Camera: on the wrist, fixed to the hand. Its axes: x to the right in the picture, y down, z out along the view.
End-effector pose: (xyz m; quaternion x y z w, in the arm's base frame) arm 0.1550 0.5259 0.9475 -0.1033 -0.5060 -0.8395 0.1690
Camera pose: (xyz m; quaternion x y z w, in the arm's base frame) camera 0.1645 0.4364 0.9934 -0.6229 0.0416 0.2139 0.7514
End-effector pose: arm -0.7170 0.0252 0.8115 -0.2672 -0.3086 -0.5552 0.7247
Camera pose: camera -0.6267 -0.0125 0.7867 -0.3564 0.1267 0.7762 0.5044
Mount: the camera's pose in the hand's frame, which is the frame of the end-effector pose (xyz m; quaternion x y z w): 0.0231 0.0796 -0.0577 -0.0457 0.1578 -0.9864 0.0093
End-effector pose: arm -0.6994 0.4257 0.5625 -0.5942 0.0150 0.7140 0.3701
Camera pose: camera -0.6950 0.3531 0.4924 -0.1499 -0.5602 -0.4515 0.6782
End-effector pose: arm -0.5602 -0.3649 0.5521 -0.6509 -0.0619 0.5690 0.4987
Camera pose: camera -0.5447 -0.4227 0.4708 -0.0576 -0.5899 -0.5922 0.5459
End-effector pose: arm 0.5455 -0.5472 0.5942 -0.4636 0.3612 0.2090 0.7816
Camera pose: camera 0.4865 -0.5595 0.5132 -0.4293 -0.3401 -0.8257 0.1352
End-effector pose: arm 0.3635 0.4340 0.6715 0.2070 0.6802 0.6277 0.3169
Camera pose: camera 0.2979 0.4180 0.7466 -0.7826 0.2318 -0.2430 0.5242
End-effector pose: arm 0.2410 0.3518 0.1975 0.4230 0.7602 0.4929 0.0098
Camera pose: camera 0.2517 0.3365 0.2968 -0.8242 0.4034 0.0964 0.3857
